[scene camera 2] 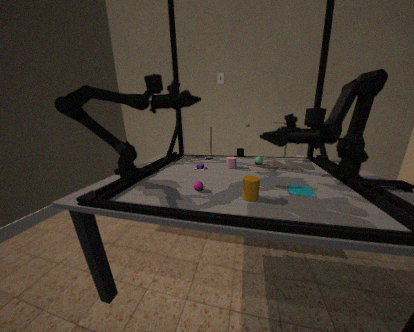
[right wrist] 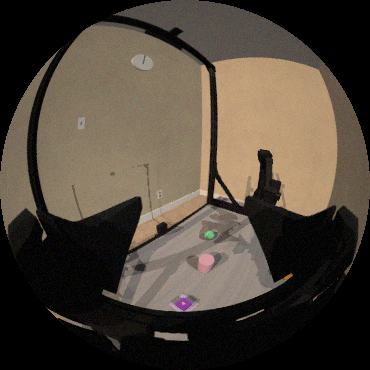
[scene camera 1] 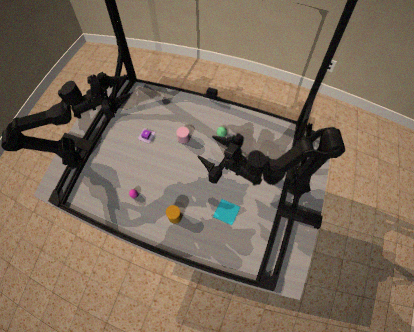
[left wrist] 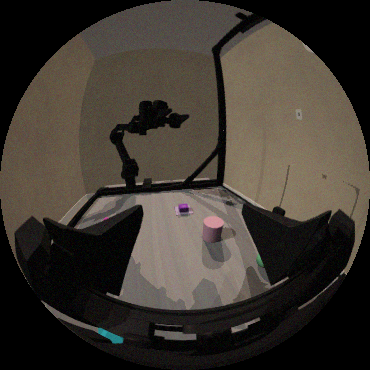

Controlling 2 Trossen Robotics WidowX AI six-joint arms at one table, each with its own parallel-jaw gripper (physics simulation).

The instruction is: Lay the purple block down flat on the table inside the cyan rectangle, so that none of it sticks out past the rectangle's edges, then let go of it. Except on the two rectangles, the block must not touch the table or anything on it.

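Places are measured from the left arm's base along level axes (x back, y left, z down), in metres.
Pixels of known places: left gripper, fingertip midpoint: (scene camera 2: 261, 135) (scene camera 1: 205, 146) (left wrist: 194, 209); right gripper, fingertip midpoint: (scene camera 2: 197, 100) (right wrist: 195, 202) (scene camera 1: 127, 85) (left wrist: 180, 112); left arm's base, link origin: (scene camera 2: 348, 172) (scene camera 1: 296, 188); right arm's base, link origin: (scene camera 2: 128, 177) (scene camera 1: 74, 161) (left wrist: 130, 186).
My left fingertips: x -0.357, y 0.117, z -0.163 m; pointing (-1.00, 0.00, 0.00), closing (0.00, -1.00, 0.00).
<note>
For each thing: its top centre in the pictures, then the offset to it from my left fingertips. "spot": a spot on its surface instead.
- purple block, top centre: (right wrist: 183, 303) (left wrist: 183, 205) (scene camera 1: 145, 133) (scene camera 2: 200, 164) dy +0.008, dx -0.307, dz +0.163 m
- pale lilac rectangle, surface spot: (left wrist: 184, 213) (scene camera 1: 151, 137) spot: dy +0.003, dx -0.282, dz +0.183 m
- cyan rectangle, surface spot: (scene camera 1: 227, 212) (scene camera 2: 301, 190) spot: dy +0.109, dx +0.169, dz +0.182 m
- pink cylinder, top centre: (left wrist: 213, 221) (right wrist: 206, 259) (scene camera 1: 182, 131) (scene camera 2: 231, 157) dy -0.068, dx -0.158, dz +0.130 m
- green ball, top centre: (scene camera 1: 222, 129) (right wrist: 209, 230) (scene camera 2: 258, 156) dy -0.172, dx -0.032, dz +0.137 m
- orange cylinder, top centre: (scene camera 2: 251, 178) (scene camera 1: 172, 212) dy +0.233, dx +0.013, dz +0.114 m
- magenta ball, top centre: (scene camera 2: 198, 181) (scene camera 1: 132, 192) dy +0.253, dx -0.174, dz +0.147 m
The purple block (scene camera 1: 146, 134) (scene camera 2: 200, 166) (left wrist: 183, 207) (right wrist: 183, 303) sits on a pale lilac rectangle (scene camera 1: 150, 140) (left wrist: 184, 213) at the picture's left in scene camera 1. The cyan rectangle (scene camera 1: 227, 212) (scene camera 2: 301, 191) (left wrist: 110, 335) lies bare at the front right. My left gripper (scene camera 1: 207, 147) (scene camera 2: 262, 136) (left wrist: 194, 209) is open and empty, above the table and well to the right of the block, its fingers pointing towards the block's side. My right gripper (scene camera 1: 128, 87) (scene camera 2: 200, 99) (right wrist: 195, 202) is open and empty, high above the table's back left part, behind the block.
A pink cylinder (scene camera 1: 183, 135) (scene camera 2: 231, 163) (left wrist: 213, 229) (right wrist: 205, 263) stands between the block and my left gripper. A green ball (scene camera 1: 221, 131) (scene camera 2: 258, 160) (right wrist: 209, 234) lies behind that gripper. An orange cylinder (scene camera 1: 173, 214) (scene camera 2: 251, 188) and magenta ball (scene camera 1: 133, 193) (scene camera 2: 198, 185) are nearer the front. Black rails edge the table.
</note>
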